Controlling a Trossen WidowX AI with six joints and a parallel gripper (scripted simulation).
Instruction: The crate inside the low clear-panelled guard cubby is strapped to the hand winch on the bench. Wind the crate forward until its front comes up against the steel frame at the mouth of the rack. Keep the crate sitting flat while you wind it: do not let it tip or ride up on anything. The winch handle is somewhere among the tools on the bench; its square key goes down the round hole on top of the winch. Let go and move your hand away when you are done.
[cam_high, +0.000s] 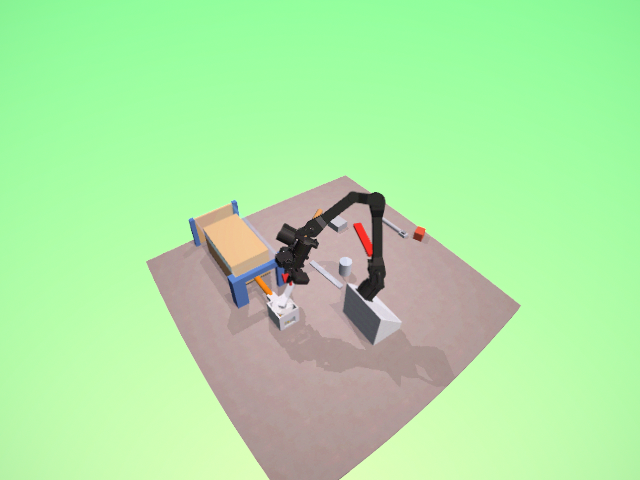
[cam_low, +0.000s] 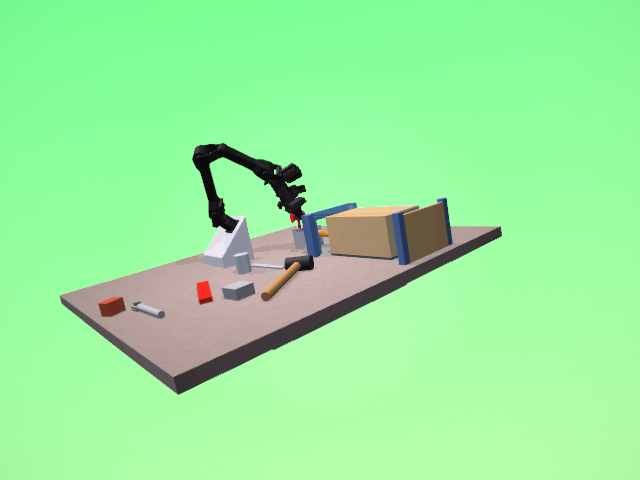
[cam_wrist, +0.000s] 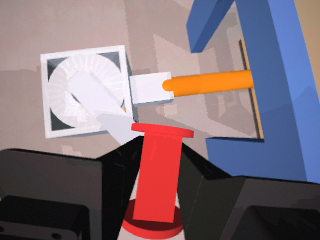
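Now: the winch handle 30 mm below my gripper tip, 30 mm behind it and 10 mm to the left of it. From my gripper tip the other things lie so: flat steel bar: 220 mm to the right, 130 mm below, 40 mm ahead; then white winch: 100 mm below, 90 mm behind, 50 mm to the left; then red grip: 20 mm to the right.
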